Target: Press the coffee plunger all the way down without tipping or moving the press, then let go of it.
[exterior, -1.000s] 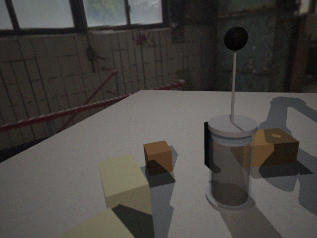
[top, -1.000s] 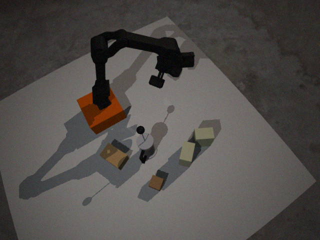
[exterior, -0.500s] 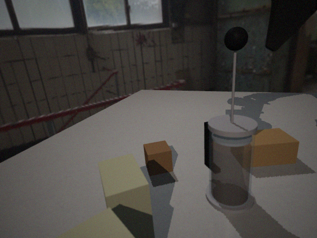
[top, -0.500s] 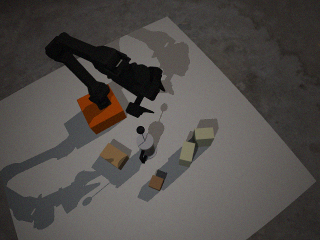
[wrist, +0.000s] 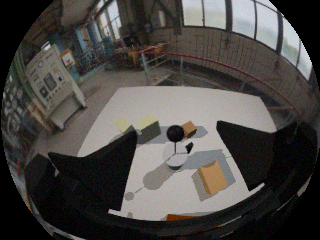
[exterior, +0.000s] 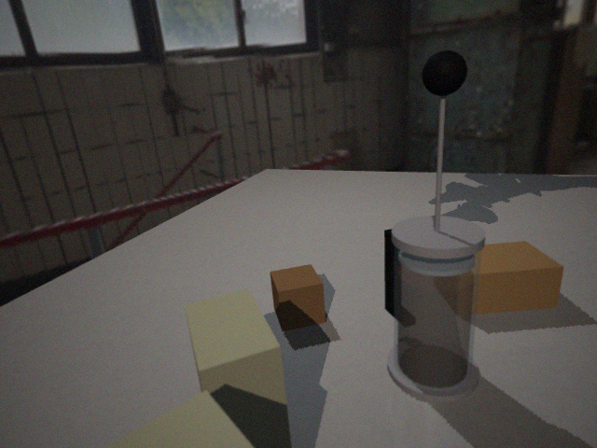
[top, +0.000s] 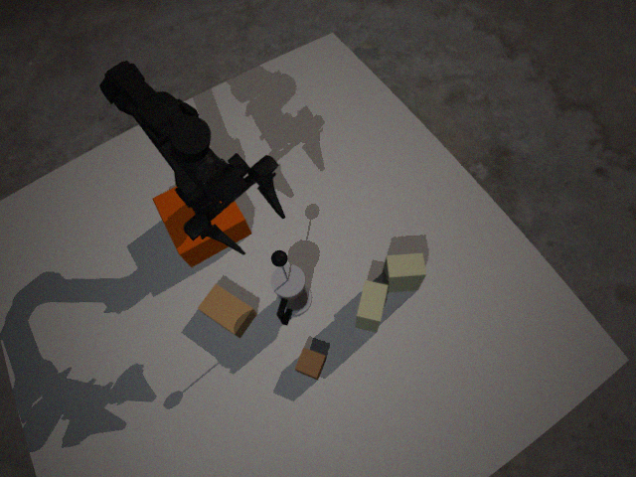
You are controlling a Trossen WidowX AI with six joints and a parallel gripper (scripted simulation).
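Now: the coffee press 190 mm below my gripper tip, 40 mm ahead of it and 10 mm to the right of it. Round my gripper tip: small brown cube (290 mm below, 180 mm ahead, 50 mm to the right).
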